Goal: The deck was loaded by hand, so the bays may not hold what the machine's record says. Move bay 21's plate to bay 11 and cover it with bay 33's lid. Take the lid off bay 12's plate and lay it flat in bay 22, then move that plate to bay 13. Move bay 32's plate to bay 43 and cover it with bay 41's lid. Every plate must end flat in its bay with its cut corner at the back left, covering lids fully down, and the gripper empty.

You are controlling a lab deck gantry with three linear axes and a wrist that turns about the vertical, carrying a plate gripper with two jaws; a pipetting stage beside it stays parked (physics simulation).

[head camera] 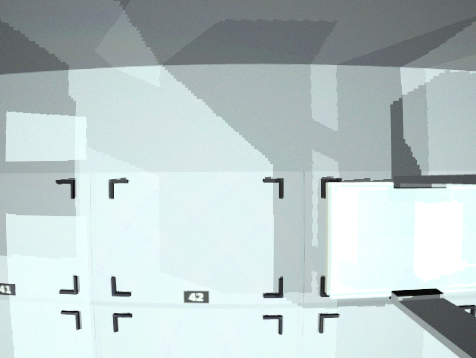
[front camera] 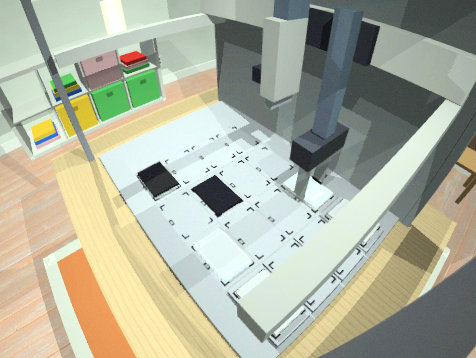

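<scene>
My gripper is down at bay 43, its jaws at the front and back edges of a white lid on the white plate; it looks shut on this lid. The plate sits inside its corner marks; its right part is out of the head view. In the front view a plate under a dark lid lies in bay 11, a dark lid lies flat in bay 22, and a white plate lies in bay 13. Whether the white lid is fully down and where the cut corners are, I cannot tell.
Bay 42's label shows left of the plate. The pale pipetting stage hangs beside the gripper column. A thick pale beam crosses in front and hides part of the deck. Several pale pieces lie along the deck's right side.
</scene>
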